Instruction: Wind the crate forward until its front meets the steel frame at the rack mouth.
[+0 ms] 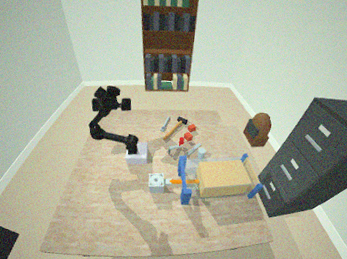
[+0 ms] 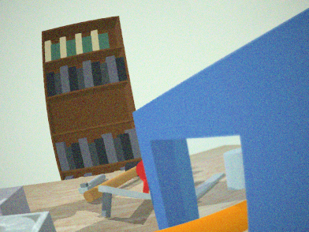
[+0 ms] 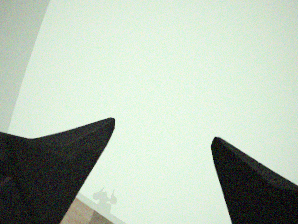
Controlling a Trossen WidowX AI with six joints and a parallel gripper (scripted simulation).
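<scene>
The winch handle lies 370 mm ahead of my gripper tip, 220 mm to the left of it and 530 mm below it. Round my gripper tip: blue frame 340 mm ahead, 110 mm to the right, 460 mm below; red grip 410 mm ahead, 240 mm to the left, 520 mm below; grey winch 160 mm ahead, 110 mm to the right, 530 mm below.
</scene>
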